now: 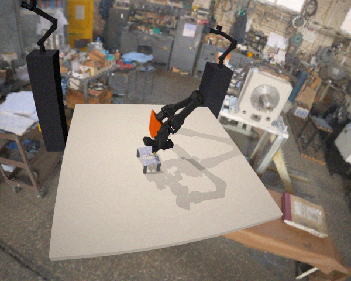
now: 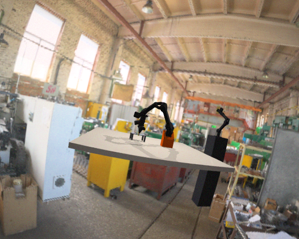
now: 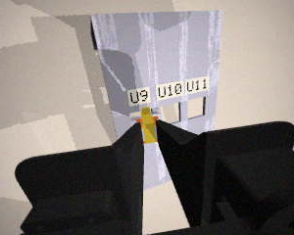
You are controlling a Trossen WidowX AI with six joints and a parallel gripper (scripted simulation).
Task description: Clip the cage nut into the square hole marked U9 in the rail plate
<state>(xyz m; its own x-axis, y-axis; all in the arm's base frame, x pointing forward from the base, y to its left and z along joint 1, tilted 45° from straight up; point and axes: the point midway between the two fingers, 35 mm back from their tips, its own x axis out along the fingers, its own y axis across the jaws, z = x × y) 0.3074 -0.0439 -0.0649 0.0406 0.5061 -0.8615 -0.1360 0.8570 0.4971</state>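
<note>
Now: the orange cage nut 1 cm below my gripper tip.
</note>
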